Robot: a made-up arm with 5 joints.
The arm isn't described. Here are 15 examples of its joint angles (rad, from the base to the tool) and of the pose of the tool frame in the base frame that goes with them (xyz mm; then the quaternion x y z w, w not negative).
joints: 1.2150 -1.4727 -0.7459 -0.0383 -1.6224
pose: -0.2 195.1 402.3 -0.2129 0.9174 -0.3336 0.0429
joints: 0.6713 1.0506 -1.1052 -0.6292 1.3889
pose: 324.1 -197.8 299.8 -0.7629 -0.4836 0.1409 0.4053
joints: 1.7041 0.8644 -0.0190 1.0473 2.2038
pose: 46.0 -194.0 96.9 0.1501 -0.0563 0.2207 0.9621
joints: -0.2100 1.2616 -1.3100 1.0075 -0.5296
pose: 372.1 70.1 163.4 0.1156 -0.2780 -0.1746 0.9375
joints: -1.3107 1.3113 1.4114 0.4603 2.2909
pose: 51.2 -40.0 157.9 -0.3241 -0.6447 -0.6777 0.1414
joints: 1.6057 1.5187 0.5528 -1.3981 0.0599
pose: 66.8 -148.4 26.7 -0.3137 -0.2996 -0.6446 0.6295
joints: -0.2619 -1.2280 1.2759 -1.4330 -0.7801
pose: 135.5 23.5 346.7 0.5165 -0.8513 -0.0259 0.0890
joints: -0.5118 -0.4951 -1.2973 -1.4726 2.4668
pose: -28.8 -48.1 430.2 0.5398 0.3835 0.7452 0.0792
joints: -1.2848 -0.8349 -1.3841 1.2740 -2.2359
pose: 43.0 -63.8 462.2 0.9298 0.2020 -0.1475 0.2702
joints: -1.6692 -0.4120 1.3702 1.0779 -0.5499
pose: 57.0 50.9 154.5 -0.2089 0.0976 0.4964 0.8369
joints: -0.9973 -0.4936 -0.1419 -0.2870 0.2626
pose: 141.4 124.4 458.9 0.3619 -0.8761 0.1813 0.2619
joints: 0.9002 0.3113 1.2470 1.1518 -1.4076
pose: 88.0 -18.5 149.9 -0.1480 0.5186 -0.7780 0.3221
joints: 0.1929 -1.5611 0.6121 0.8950 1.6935
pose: 130.1 -7.2 344.9 -0.5771 -0.4404 0.4566 0.5143
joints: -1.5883 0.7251 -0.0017 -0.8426 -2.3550
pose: 56.8 297.8 204.1 0.6814 0.3085 -0.2632 0.6093
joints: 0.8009 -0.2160 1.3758 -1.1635 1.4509
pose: 185.1 -114.6 212.0 -0.6318 -0.3203 0.2090 0.6741
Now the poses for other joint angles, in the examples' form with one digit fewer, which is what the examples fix.
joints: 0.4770 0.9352 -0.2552 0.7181 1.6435
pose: 291 -110 102 -0.074 -0.044 0.528 0.845
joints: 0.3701 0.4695 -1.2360 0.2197 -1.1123
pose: 309 -88 425 0.336 -0.804 -0.339 0.353
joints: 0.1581 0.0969 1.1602 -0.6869 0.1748
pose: 242 -23 159 -0.068 -0.475 -0.014 0.877
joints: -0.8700 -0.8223 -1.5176 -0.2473 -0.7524
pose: -58 -141 431 -0.648 0.586 0.017 0.486
